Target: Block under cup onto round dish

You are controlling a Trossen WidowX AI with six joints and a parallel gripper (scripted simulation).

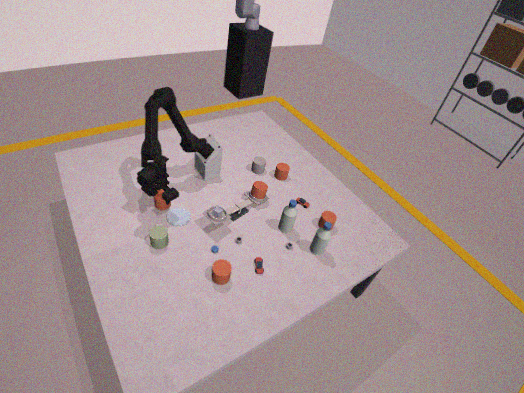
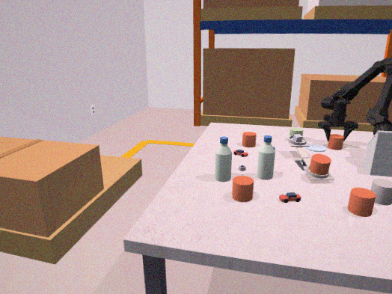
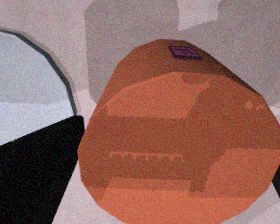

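My gripper tip is now 22 cm short of the grey block, 16 cm to the right of it and 5 cm below it. Round my gripper tip: small blue disc 33 cm ahead, 9 cm to the left, 3 cm below; pale round dish 10 cm ahead, 3 cm to the left, 3 cm below; green cylinder 18 cm ahead, 11 cm to the right.
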